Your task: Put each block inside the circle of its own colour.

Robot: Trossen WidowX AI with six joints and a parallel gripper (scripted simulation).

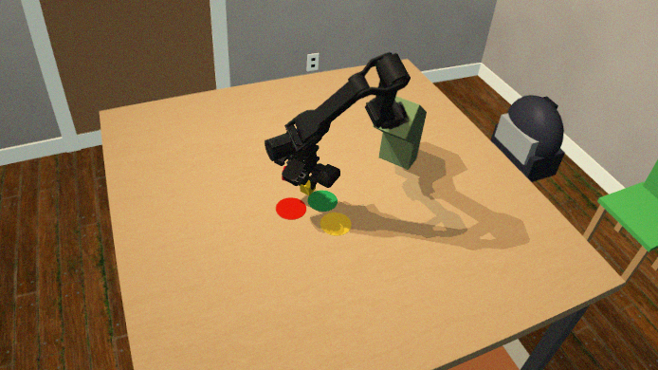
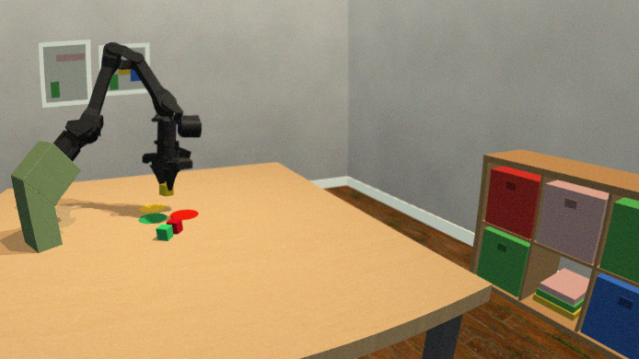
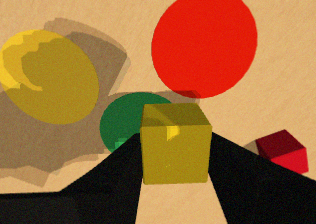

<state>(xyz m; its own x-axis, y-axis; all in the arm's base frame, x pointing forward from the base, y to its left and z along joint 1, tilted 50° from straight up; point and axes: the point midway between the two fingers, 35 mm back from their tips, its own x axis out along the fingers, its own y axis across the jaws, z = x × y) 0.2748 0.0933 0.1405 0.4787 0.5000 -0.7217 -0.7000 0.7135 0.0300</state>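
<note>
The yellow circle is 90 mm behind my hand, 60 mm to the left of it and 120 mm below it. The rest, counted from my hand: green circle 50 mm behind, 30 mm to the right, 120 mm below; red circle 40 mm ahead, 10 mm to the left, 120 mm below; yellow block 30 mm below.
</note>
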